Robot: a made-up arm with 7 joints.
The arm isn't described. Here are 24 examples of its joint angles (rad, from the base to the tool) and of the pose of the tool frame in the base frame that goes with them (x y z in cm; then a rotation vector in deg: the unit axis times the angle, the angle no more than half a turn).
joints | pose
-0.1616 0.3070 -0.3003 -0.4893 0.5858 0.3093 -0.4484 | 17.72 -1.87 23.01 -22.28 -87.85 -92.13
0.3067 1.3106 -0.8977 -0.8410 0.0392 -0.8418 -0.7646 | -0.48 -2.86 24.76 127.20 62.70 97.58
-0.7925 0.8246 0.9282 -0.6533 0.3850 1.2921 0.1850 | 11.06 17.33 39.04 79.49 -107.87 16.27
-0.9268 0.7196 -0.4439 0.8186 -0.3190 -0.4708 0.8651 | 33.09 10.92 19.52 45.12 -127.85 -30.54
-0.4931 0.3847 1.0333 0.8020 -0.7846 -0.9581 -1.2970 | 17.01 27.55 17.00 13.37 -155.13 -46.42
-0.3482 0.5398 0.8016 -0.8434 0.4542 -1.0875 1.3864 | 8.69 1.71 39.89 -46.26 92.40 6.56
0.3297 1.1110 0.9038 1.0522 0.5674 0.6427 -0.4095 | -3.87 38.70 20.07 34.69 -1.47 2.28
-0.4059 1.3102 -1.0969 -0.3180 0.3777 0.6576 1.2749 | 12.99 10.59 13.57 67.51 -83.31 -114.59
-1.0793 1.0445 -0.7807 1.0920 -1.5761 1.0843 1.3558 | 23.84 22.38 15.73 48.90 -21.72 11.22
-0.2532 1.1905 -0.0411 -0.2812 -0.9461 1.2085 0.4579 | 16.60 11.94 19.80 6.42 -50.90 -35.65
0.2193 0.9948 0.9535 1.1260 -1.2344 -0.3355 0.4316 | 0.62 41.39 19.63 89.76 -91.43 54.89
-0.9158 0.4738 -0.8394 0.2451 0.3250 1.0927 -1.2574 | 21.12 0.23 15.53 -51.46 -10.42 -72.03
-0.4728 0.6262 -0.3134 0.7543 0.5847 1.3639 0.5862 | 14.44 19.71 9.36 68.67 7.46 -51.48
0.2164 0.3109 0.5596 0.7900 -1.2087 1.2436 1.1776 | 0.65 12.61 3.23 9.64 17.63 51.55
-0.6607 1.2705 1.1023 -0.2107 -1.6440 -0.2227 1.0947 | 6.79 18.48 51.20 3.55 146.98 -61.19
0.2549 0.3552 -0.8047 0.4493 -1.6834 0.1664 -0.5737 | 0.64 -2.77 3.60 -75.26 -49.31 60.27
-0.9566 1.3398 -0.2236 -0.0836 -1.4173 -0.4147 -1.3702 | 21.98 8.22 39.55 80.52 87.00 114.15
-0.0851 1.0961 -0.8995 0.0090 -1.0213 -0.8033 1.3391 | 14.11 7.82 11.45 30.45 -98.94 7.53
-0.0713 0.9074 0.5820 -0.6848 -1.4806 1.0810 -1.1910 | 12.68 6.00 29.29 -125.67 -60.23 -49.68
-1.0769 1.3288 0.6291 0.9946 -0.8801 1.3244 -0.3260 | 21.57 28.74 34.23 -42.66 -102.21 28.63
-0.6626 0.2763 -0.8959 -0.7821 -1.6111 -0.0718 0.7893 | 5.17 -8.72 35.94 -103.71 -74.95 13.91
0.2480 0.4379 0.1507 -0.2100 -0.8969 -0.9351 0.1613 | 17.47 12.49 23.37 10.30 -157.53 7.42
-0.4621 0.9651 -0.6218 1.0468 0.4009 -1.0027 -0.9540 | 16.30 21.25 5.12 -69.73 -5.81 -108.95
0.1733 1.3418 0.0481 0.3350 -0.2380 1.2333 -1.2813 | 8.65 27.43 18.15 -33.40 -13.69 5.83
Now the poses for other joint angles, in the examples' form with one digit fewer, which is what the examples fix.
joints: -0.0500 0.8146 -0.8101 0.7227 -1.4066 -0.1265 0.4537
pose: 7.0 16.7 -0.2 10.0 -52.7 6.1
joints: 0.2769 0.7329 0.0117 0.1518 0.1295 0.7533 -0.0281
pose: 7.5 18.8 7.7 8.6 -23.7 -39.2
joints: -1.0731 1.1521 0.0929 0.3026 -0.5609 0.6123 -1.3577
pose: 26.1 16.7 36.9 -65.7 -86.7 -76.5
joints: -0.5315 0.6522 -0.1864 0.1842 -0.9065 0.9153 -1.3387
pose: 20.8 5.6 17.0 -122.5 -49.5 -19.0
